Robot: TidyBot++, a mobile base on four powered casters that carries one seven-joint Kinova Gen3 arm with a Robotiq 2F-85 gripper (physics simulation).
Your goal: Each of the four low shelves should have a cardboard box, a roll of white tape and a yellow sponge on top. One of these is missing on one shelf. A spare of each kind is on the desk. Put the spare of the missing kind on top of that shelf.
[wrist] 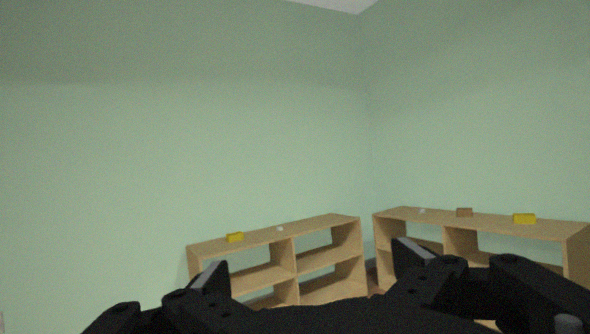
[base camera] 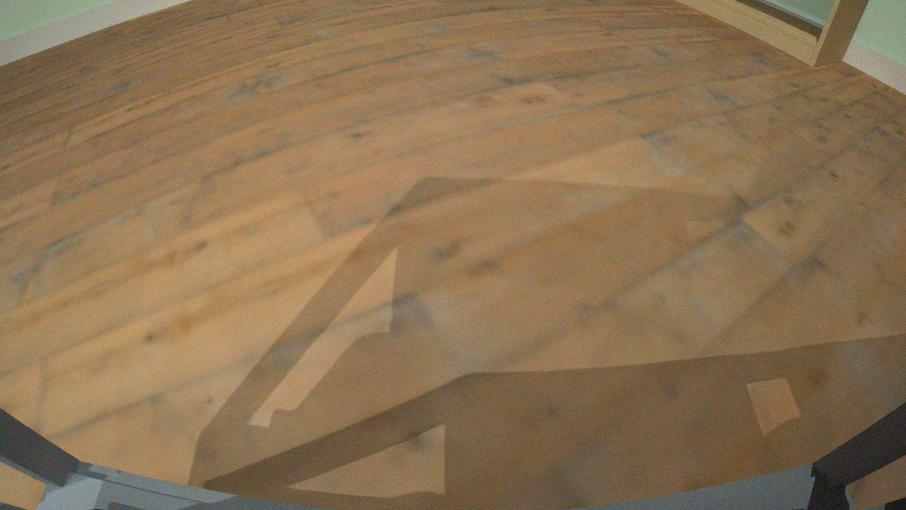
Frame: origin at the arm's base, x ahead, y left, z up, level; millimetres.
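Seen in the pictures: gripper, between the fingertips: [wrist: 311, 267].
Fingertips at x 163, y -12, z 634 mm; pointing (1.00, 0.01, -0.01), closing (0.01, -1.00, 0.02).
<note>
Offsets run from my fingertips to a thing's middle. "pt": to the spot under its first point. Level surfaces: height alone.
In the wrist view two low wooden shelves stand near the room corner. The left shelf {dz -421 mm} [wrist: 320, 221] carries a yellow sponge {dx +1791, dy +458, dz -399 mm} [wrist: 235, 237] near its left end and a small white roll of tape [wrist: 280, 229] near the middle of its top; no cardboard box shows on that top. The right shelf [wrist: 492, 220] carries a white roll of tape [wrist: 422, 211], a brown cardboard box [wrist: 464, 212] and a yellow sponge {dx +1484, dy -1244, dz -399 mm} [wrist: 524, 218]. My gripper [wrist: 311, 267] is open with nothing between its fingers, well short of both shelves. The desk and its spares do not show in these views.
In the base camera view a wooden shelf corner {pt dx +1218, dy -1290, dz -904 mm} [base camera: 838, 31] stands on the floor {dz -1031 mm} [base camera: 355, 126] at the upper right, by the wall; which shelf it is I cannot tell. Shadows lie across the near floor. In the wrist view green walls [wrist: 125, 175] rise behind the shelves.
</note>
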